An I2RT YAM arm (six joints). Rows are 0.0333 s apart.
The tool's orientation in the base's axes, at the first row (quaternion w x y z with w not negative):
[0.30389, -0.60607, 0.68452, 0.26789]
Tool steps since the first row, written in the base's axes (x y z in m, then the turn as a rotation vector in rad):
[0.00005, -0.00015, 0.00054, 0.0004, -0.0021, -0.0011]
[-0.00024, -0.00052, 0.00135, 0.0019, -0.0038, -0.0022]
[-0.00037, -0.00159, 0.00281, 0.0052, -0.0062, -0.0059]
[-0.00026, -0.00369, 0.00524, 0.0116, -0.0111, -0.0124]
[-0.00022, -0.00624, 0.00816, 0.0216, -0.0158, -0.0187]
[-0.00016, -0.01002, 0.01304, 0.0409, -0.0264, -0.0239]
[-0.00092, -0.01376, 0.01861, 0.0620, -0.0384, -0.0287]
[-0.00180, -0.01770, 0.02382, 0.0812, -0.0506, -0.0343]
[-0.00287, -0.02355, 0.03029, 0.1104, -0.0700, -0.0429]
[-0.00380, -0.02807, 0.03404, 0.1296, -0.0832, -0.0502]
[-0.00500, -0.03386, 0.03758, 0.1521, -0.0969, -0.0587]
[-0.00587, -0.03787, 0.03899, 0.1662, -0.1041, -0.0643]
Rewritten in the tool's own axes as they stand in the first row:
[-0.00030, -0.00007, -0.00047, 0.0022, -0.0007, -0.0008]
[-0.00063, 0.00017, -0.00131, 0.0040, -0.0023, -0.0011]
[-0.00099, 0.00017, -0.00309, 0.0081, -0.0059, -0.0001]
[-0.00140, -0.00020, -0.00626, 0.0157, -0.0128, 0.0012]
[-0.00187, -0.00055, -0.01009, 0.0226, -0.0233, 0.0029]
[-0.00296, -0.00108, -0.01614, 0.0320, -0.0438, 0.0004]
[-0.00453, -0.00079, -0.02270, 0.0419, -0.0662, -0.0033]
[-0.00570, -0.00041, -0.02918, 0.0526, -0.0867, -0.0067]
[-0.00650, -0.00007, -0.03792, 0.0696, -0.1180, -0.0126]
[-0.00619, 0.00030, -0.04385, 0.0822, -0.1387, -0.0156]
[-0.00485, 0.00078, -0.05059, 0.0958, -0.1627, -0.0179]
[-0.00315, 0.00115, -0.05457, 0.1037, -0.1775, -0.0182]

